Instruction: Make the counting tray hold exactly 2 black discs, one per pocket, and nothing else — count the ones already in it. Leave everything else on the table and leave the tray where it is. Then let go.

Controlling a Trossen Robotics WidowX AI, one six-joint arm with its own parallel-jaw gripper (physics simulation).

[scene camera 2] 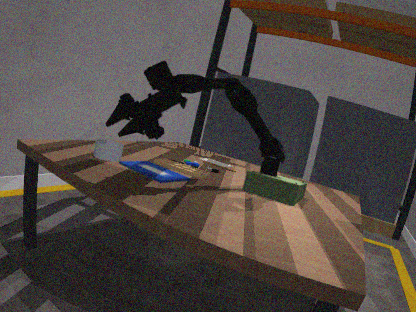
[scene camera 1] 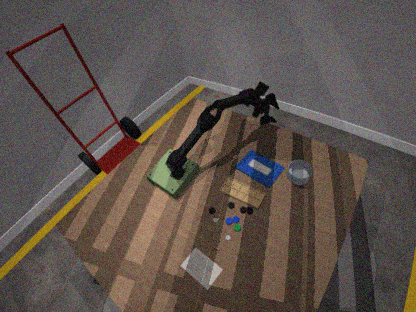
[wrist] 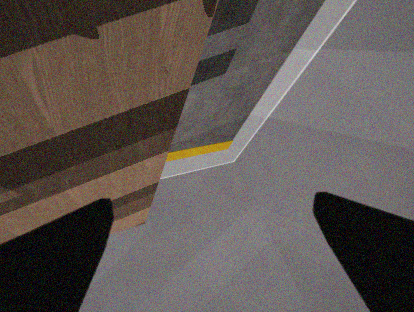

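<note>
The tan counting tray [scene camera 1: 243,193] with small pockets lies on the table beside a blue flat tray; I make out no disc in its pockets in the first scene view. Several black discs lie on the table beside it: one [scene camera 1: 212,210] apart, one [scene camera 1: 231,205] near the tray's edge, and two [scene camera 1: 243,210] [scene camera 1: 250,211] side by side. Black also shows small in the second scene view, where the discs are hard to separate. My gripper [scene camera 1: 275,113] [scene camera 2: 113,130] [wrist: 215,205] is wide open and empty, raised high near the table's far edge, away from tray and discs.
Two blue discs [scene camera 1: 229,221] [scene camera 1: 236,219], a green disc [scene camera 1: 237,228] and two white discs [scene camera 1: 216,220] [scene camera 1: 228,237] lie near the black ones. The blue tray [scene camera 1: 270,176] [scene camera 2: 175,176], a clear round bowl [scene camera 1: 299,173] [scene camera 2: 108,150] and a paper sheet [scene camera 1: 201,268] are on the table.
</note>
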